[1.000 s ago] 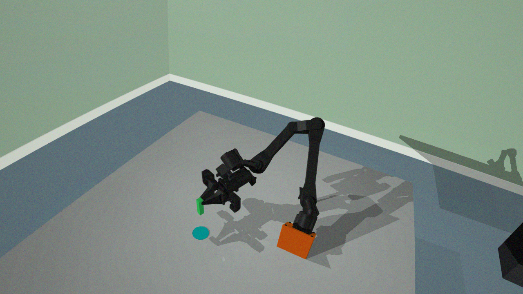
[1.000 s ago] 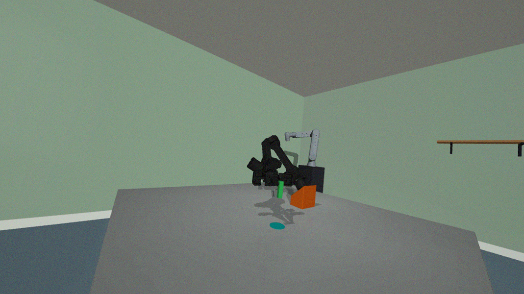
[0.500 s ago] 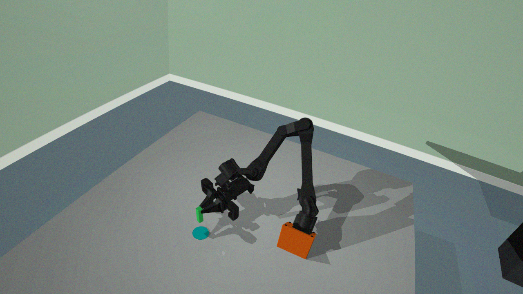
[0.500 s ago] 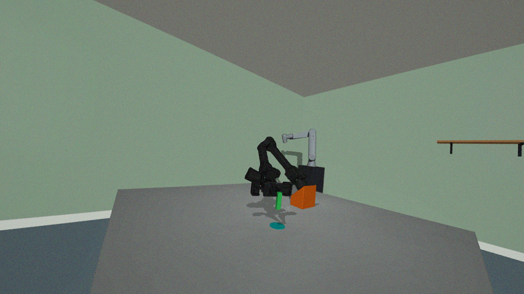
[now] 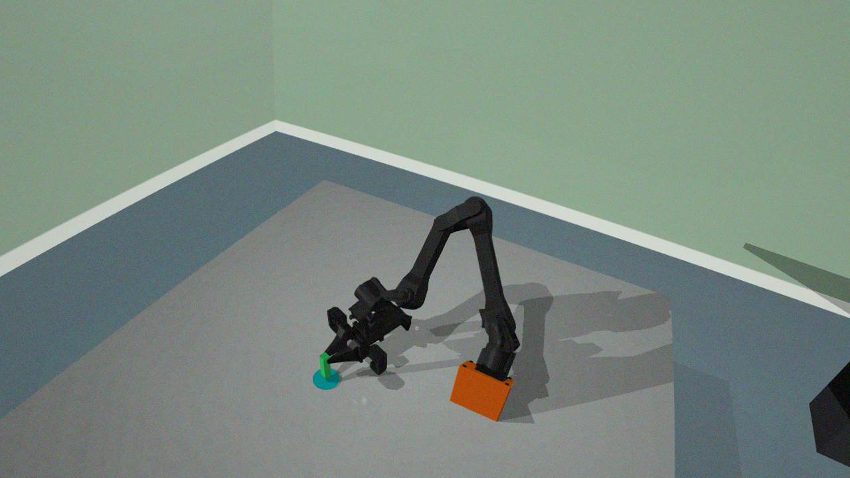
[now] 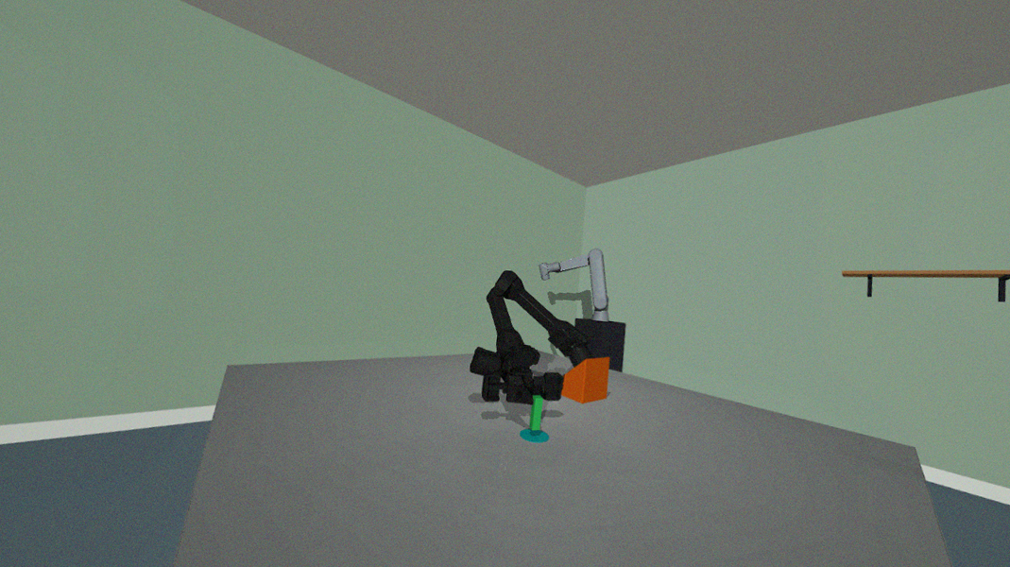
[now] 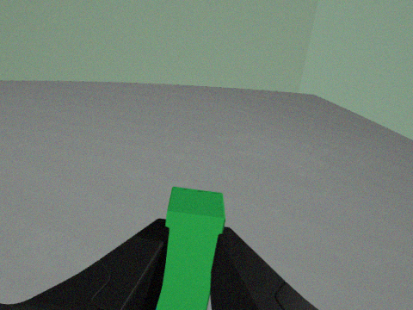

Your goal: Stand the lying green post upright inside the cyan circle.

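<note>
Right now my gripper tip is 20 mm above the green post. Round my gripper tip: cyan circle 70 mm below.
</note>
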